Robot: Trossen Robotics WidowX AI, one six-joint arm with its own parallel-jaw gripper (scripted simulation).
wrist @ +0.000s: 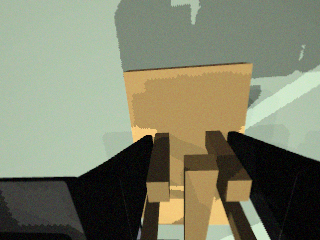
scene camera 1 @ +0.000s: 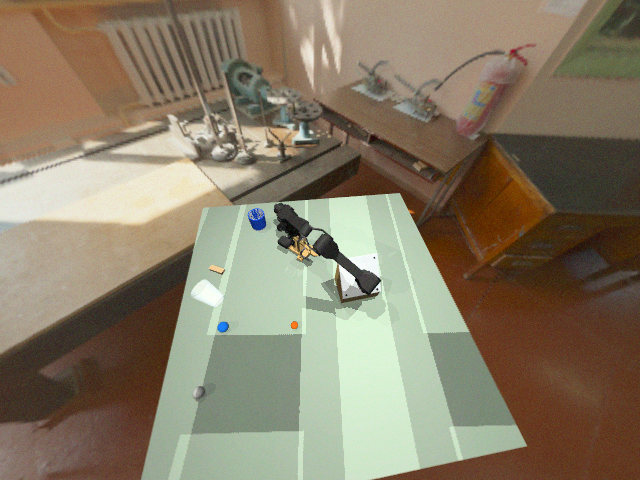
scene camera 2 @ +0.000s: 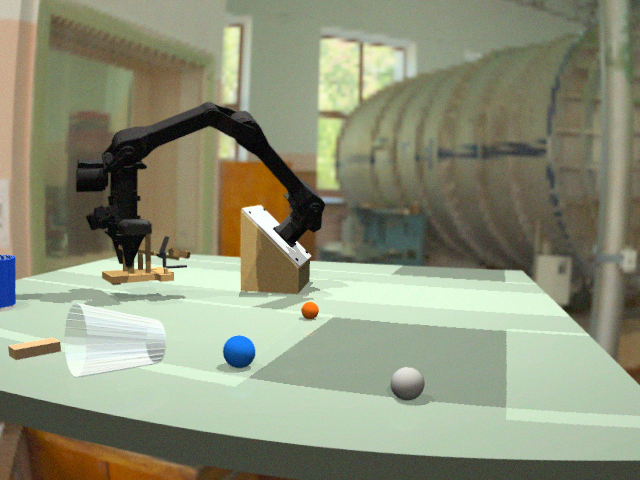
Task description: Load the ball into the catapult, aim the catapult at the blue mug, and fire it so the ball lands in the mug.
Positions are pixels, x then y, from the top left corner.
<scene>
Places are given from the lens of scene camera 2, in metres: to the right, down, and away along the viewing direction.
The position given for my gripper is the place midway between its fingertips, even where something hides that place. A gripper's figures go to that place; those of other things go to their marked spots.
my gripper (scene camera 2: 125, 265): -0.41, 0.05, 1.15
clear plastic cup (scene camera 2: 97, 341): -0.27, 0.12, 0.65
</scene>
